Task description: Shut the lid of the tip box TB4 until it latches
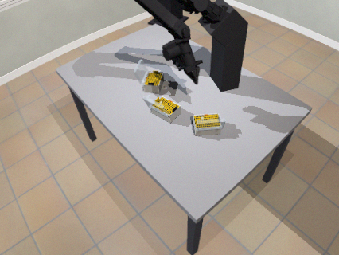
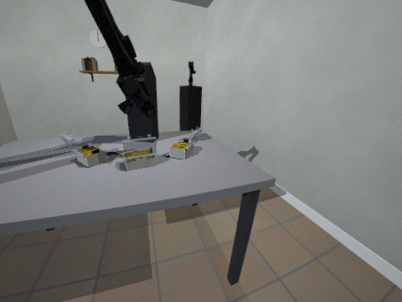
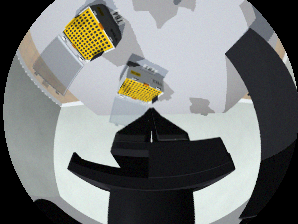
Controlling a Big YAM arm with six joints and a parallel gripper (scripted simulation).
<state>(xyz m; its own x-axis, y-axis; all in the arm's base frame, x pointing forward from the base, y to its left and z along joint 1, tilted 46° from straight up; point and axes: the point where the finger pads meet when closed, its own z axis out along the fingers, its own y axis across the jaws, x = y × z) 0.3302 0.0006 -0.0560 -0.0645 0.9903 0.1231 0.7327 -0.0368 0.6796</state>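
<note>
My gripper is now 15 cm short of the lid, 12 cm to the left of it and 8 cm above it.
</note>
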